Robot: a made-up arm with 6 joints. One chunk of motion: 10 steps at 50 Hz.
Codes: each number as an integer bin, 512 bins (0 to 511) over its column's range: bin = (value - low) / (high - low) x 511, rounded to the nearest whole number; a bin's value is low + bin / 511 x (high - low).
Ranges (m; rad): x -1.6..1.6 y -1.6..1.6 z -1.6..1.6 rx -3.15..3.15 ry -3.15..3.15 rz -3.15..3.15
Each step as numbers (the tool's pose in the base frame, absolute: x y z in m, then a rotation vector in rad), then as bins.
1 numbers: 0.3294 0.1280 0.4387 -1.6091 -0.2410 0.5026
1 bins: 308 276 326 125 236 296
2 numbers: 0.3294 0.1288 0.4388 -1.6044 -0.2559 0.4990
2 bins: 308 276 326 125 235 296
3 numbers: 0.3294 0.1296 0.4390 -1.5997 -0.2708 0.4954
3 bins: 308 276 326 126 234 296
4 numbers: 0.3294 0.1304 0.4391 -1.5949 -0.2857 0.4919
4 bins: 308 276 326 126 232 295
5 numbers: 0.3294 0.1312 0.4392 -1.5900 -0.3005 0.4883
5 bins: 308 276 326 127 231 295
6 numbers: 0.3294 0.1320 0.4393 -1.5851 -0.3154 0.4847
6 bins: 308 277 326 127 230 295
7 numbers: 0.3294 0.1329 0.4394 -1.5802 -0.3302 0.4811
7 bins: 308 277 326 127 229 295
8 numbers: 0.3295 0.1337 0.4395 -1.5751 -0.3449 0.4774
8 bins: 308 277 326 128 228 294
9 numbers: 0.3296 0.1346 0.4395 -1.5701 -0.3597 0.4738
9 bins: 308 277 326 128 226 294
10 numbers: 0.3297 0.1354 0.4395 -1.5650 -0.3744 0.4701
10 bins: 308 277 326 129 225 294
